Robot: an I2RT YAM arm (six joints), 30 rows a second.
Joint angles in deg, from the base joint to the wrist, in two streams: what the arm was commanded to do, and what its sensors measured. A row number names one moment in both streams.
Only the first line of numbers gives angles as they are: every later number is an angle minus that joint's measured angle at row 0.
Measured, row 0:
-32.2, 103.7, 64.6, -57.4, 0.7, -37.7
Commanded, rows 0 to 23:
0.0, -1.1, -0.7, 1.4, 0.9, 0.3
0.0, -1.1, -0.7, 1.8, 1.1, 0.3
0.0, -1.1, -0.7, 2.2, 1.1, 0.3
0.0, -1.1, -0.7, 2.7, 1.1, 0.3
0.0, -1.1, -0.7, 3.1, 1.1, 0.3
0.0, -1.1, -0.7, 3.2, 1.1, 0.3
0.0, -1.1, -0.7, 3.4, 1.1, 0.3
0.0, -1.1, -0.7, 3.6, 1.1, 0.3
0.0, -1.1, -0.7, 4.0, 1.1, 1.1
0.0, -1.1, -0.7, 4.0, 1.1, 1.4
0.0, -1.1, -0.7, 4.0, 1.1, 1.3
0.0, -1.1, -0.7, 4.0, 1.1, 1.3
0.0, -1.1, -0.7, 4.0, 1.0, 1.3
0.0, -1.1, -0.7, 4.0, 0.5, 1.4
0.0, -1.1, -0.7, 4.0, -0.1, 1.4
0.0, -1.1, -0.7, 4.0, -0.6, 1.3
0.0, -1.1, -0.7, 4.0, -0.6, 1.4
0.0, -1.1, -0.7, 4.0, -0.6, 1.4
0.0, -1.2, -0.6, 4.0, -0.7, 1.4
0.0, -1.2, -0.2, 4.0, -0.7, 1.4
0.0, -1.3, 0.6, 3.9, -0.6, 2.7
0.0, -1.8, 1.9, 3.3, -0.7, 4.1
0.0, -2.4, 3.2, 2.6, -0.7, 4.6
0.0, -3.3, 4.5, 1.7, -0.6, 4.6
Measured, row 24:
0.0, -0.1, 0.7, 3.0, 0.0, 2.1
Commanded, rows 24 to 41:
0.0, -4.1, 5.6, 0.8, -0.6, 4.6
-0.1, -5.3, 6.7, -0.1, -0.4, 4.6
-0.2, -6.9, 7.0, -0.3, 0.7, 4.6
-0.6, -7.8, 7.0, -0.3, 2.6, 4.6
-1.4, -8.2, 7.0, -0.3, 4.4, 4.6
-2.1, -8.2, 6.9, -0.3, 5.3, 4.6
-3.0, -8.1, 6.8, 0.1, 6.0, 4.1
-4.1, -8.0, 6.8, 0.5, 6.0, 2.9
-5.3, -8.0, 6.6, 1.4, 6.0, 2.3
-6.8, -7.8, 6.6, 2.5, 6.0, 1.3
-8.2, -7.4, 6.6, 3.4, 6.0, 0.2
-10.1, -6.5, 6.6, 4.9, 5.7, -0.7
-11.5, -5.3, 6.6, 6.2, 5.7, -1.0
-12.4, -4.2, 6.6, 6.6, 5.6, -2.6
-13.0, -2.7, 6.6, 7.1, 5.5, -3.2
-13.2, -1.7, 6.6, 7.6, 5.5, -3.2
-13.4, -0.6, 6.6, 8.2, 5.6, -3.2
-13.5, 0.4, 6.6, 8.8, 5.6, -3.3
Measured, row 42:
-13.2, -2.3, 6.3, 7.8, 5.3, -1.7
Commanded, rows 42 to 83:
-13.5, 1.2, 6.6, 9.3, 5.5, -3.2
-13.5, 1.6, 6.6, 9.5, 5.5, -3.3
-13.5, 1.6, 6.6, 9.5, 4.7, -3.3
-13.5, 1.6, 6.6, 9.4, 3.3, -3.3
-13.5, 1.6, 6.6, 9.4, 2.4, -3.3
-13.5, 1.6, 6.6, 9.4, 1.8, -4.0
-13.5, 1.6, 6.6, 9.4, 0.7, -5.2
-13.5, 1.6, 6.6, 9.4, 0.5, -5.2
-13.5, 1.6, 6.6, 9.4, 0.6, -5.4
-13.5, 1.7, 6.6, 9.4, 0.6, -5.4
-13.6, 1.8, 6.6, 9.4, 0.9, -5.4
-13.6, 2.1, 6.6, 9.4, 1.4, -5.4
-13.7, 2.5, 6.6, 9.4, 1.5, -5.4
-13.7, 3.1, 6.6, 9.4, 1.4, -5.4
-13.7, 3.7, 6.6, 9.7, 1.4, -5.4
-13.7, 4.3, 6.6, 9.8, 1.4, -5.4
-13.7, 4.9, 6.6, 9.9, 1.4, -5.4
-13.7, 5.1, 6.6, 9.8, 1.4, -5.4
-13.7, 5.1, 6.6, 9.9, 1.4, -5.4
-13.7, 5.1, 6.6, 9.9, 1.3, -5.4
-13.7, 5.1, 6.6, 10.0, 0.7, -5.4
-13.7, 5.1, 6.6, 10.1, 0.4, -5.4
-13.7, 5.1, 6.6, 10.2, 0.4, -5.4
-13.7, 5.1, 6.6, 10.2, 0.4, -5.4
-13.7, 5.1, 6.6, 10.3, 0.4, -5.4
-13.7, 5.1, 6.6, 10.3, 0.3, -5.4
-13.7, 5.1, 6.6, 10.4, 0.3, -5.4
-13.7, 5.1, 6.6, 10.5, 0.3, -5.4
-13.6, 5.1, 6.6, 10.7, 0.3, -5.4
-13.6, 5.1, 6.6, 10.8, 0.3, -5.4
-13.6, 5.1, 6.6, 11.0, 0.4, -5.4
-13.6, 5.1, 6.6, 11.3, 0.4, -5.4
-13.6, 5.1, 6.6, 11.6, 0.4, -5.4
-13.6, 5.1, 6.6, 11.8, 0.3, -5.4
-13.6, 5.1, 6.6, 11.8, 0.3, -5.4
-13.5, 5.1, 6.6, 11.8, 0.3, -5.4
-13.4, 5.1, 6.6, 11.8, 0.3, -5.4
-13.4, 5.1, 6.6, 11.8, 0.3, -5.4
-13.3, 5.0, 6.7, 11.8, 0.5, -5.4
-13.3, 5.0, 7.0, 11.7, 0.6, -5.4
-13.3, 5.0, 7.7, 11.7, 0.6, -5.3
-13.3, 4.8, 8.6, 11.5, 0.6, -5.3
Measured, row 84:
-13.4, 4.7, 6.3, 11.6, 1.2, -4.6
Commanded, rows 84 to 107:
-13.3, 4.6, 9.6, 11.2, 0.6, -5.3
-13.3, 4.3, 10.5, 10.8, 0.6, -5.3
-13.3, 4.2, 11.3, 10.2, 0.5, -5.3
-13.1, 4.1, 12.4, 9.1, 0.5, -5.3
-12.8, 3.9, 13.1, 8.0, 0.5, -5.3
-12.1, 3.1, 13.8, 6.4, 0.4, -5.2
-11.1, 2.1, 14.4, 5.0, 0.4, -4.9
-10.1, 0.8, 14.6, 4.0, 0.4, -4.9
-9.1, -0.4, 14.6, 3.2, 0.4, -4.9
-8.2, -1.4, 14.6, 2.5, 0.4, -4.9
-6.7, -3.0, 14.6, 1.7, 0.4, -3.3
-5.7, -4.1, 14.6, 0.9, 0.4, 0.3
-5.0, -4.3, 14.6, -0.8, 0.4, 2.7
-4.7, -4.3, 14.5, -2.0, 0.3, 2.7
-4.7, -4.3, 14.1, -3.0, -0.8, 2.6
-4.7, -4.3, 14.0, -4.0, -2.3, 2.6
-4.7, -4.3, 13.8, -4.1, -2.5, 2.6
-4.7, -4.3, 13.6, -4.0, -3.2, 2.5
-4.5, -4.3, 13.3, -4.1, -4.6, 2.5
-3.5, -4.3, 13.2, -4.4, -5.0, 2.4
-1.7, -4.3, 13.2, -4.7, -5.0, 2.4
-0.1, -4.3, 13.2, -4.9, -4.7, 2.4
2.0, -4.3, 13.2, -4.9, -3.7, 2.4
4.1, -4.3, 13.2, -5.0, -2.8, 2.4
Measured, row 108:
-0.8, -3.5, 13.8, -4.6, -3.1, 1.8
